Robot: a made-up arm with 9 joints. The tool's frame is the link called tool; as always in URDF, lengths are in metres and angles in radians. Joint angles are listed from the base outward.
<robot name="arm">
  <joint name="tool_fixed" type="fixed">
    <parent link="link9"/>
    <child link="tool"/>
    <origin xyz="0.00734 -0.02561 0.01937" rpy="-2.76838 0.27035 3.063"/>
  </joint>
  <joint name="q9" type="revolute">
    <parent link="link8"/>
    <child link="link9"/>
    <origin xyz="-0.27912 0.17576 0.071" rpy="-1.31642 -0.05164 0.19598"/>
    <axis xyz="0 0 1"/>
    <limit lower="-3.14" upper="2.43"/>
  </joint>
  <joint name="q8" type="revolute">
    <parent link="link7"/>
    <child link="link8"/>
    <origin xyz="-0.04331 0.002 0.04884" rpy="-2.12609 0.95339 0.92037"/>
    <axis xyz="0 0 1"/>
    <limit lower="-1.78" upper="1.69"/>
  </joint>
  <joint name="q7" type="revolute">
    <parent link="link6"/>
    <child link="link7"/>
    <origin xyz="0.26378 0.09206 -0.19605" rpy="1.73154 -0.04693 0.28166"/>
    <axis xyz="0 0 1"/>
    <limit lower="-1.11" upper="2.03"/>
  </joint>
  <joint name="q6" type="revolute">
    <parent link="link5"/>
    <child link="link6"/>
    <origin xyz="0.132 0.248 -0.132" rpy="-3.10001 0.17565 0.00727"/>
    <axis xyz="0 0 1"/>
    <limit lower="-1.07" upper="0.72"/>
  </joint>
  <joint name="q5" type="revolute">
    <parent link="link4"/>
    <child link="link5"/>
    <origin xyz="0.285 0.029 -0.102" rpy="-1.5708 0 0"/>
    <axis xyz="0 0 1"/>
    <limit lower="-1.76" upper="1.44"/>
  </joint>
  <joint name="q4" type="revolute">
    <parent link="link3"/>
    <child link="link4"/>
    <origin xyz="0.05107 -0.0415 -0.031" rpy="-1.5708 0 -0.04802"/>
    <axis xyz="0 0 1"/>
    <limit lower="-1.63" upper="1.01"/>
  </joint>
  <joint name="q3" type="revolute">
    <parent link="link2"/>
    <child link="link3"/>
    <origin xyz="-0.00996 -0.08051 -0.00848" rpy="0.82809 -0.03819 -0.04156"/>
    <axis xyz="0 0 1"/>
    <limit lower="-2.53" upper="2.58"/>
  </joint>
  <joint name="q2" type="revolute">
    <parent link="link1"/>
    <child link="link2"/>
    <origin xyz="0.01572 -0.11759 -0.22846" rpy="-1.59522 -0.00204 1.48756"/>
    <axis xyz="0 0 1"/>
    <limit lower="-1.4" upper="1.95"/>
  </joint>
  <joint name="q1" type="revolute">
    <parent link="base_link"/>
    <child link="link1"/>
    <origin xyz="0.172 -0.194 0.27" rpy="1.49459 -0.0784 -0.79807"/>
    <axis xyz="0 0 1"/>
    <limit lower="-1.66" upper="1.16"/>
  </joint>
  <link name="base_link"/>
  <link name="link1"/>
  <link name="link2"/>
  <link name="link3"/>
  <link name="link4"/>
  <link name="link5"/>
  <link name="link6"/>
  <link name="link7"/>
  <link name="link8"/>
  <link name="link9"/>
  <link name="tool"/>
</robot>
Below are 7 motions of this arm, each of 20 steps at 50 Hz.
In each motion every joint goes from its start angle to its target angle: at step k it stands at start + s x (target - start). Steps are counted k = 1, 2, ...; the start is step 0. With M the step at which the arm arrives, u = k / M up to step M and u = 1 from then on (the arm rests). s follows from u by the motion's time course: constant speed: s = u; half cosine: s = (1 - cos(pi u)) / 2; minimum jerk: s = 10 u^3 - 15 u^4 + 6 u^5.
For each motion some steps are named. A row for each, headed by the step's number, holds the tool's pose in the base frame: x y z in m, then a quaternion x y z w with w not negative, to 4 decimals.
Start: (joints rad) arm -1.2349 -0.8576 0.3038 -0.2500 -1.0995 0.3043 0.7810 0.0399 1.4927
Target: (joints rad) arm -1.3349 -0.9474 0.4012 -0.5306 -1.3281 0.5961 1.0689 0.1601 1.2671
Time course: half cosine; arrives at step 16
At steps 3, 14, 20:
3: 0.5450 -0.5305 0.6602 0.5681 -0.3527 -0.7058 0.2340
14: 0.5352 -0.3284 0.6860 0.4730 -0.5400 -0.5428 0.4359
20: 0.5358 -0.3202 0.6839 0.4671 -0.5451 -0.5355 0.4449

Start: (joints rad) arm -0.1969 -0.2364 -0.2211 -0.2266 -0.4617 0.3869 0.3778 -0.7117 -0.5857
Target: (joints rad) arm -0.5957 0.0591 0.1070 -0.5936 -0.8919 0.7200 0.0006 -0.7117 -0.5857
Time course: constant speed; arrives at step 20
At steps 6, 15, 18, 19, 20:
6: 0.5652 -0.3581 0.7022 0.3722 -0.4897 0.3297 0.7162
15: 0.6032 -0.2958 0.6467 0.1877 -0.3894 0.3080 0.8475
18: 0.6110 -0.2803 0.6358 0.1222 -0.3595 0.3058 0.8731
19: 0.6132 -0.2754 0.6333 0.1001 -0.3503 0.3056 0.8797
20: 0.6151 -0.2706 0.6312 0.0781 -0.3416 0.3057 0.8853

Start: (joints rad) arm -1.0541 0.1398 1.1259 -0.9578 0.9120 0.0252 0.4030 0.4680 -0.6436
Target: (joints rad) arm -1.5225 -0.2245 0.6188 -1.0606 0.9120 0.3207 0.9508 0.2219 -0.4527
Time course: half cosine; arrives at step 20
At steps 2, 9, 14, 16, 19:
2: 0.8586 -0.4063 0.6005 0.7510 -0.5327 -0.2527 0.2972
9: 0.7302 -0.6890 0.5132 0.7103 -0.6187 -0.3283 0.0696
14: 0.4965 -0.8910 0.3898 -0.6034 0.7082 0.3522 0.1017
16: 0.4084 -0.9298 0.3538 -0.5617 0.7359 0.3509 0.1406
19: 0.3324 -0.9526 0.3273 -0.5255 0.7584 0.3474 0.1674

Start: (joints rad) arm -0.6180 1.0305 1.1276 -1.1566 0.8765 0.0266 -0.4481 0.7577 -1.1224
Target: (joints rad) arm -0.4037 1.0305 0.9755 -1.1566 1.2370 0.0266 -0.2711 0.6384 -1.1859
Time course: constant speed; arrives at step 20
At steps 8, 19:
8: 0.9539 0.0174 0.4008 0.4364 -0.2402 0.2551 0.8287
19: 0.9301 -0.0020 0.3323 0.4945 -0.2427 0.1892 0.8129

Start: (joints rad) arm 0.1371 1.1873 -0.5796 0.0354 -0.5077 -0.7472 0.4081 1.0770 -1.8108
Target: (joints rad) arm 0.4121 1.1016 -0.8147 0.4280 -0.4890 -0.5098 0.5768 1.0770 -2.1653
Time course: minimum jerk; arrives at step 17
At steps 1, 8, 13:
1: 0.9377 -0.5952 0.7620 -0.1932 -0.4679 0.0494 0.8610
8: 0.9213 -0.6723 0.7641 -0.2265 -0.4411 0.1019 0.8624
13: 0.9124 -0.7459 0.7491 -0.2455 -0.4121 0.1638 0.8620

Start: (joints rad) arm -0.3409 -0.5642 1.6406 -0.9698 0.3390 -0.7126 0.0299 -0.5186 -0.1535
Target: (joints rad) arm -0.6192 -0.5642 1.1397 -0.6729 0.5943 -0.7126 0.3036 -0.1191 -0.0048
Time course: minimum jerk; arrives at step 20
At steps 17, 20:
17: 0.3394 -0.4092 0.9052 0.9215 -0.3529 -0.1215 0.1072
20: 0.3468 -0.4296 0.8950 0.9216 -0.3518 -0.1349 0.0935

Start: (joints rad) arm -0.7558 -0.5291 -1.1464 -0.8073 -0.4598 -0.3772 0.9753 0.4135 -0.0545
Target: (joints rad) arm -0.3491 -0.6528 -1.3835 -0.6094 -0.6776 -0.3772 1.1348 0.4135 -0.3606
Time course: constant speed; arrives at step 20
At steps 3, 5, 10, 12, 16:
3: -0.3761 -0.7220 -0.5077 -0.2405 0.6009 0.4766 0.5949
5: -0.3419 -0.7415 -0.5279 -0.2456 0.6030 0.4733 0.5933
10: -0.2479 -0.7932 -0.5701 -0.2599 0.6079 0.4641 0.5895
12: -0.2071 -0.8149 -0.5832 -0.2663 0.6097 0.4599 0.5881
16: -0.1204 -0.8595 -0.6019 -0.2802 0.6128 0.4505 0.5857

